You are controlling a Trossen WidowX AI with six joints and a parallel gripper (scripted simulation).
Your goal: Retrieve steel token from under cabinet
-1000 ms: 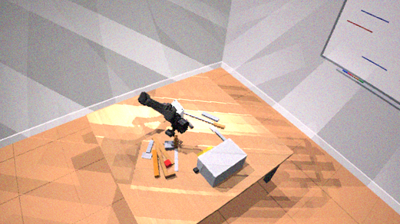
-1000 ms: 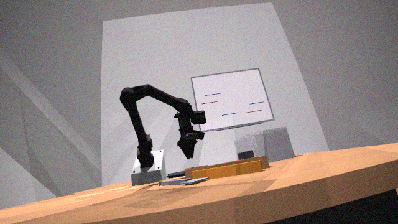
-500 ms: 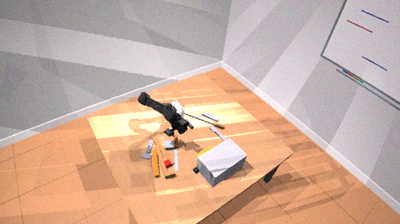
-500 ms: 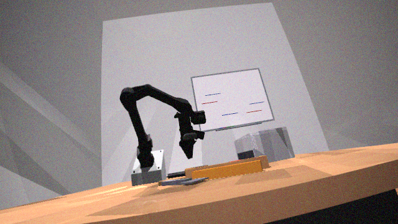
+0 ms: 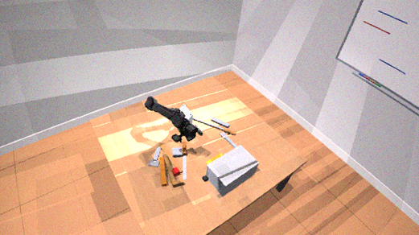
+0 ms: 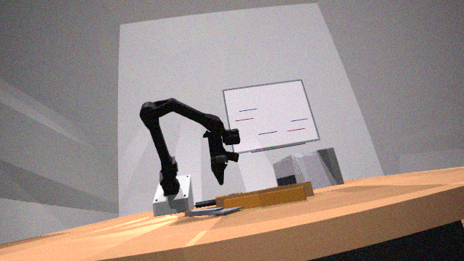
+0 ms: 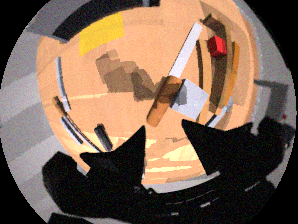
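Right now my gripper tip is 70 mm to the left of the grey block, 60 mm above it and 20 mm short of it. From my gripper tip the other things lie so: orange bar 240 mm to the right, 120 mm ahead, 60 mm below; thin wooden stick 130 mm to the right, 70 mm below, 30 mm ahead; red block 170 mm ahead, 160 mm to the right, 60 mm below.
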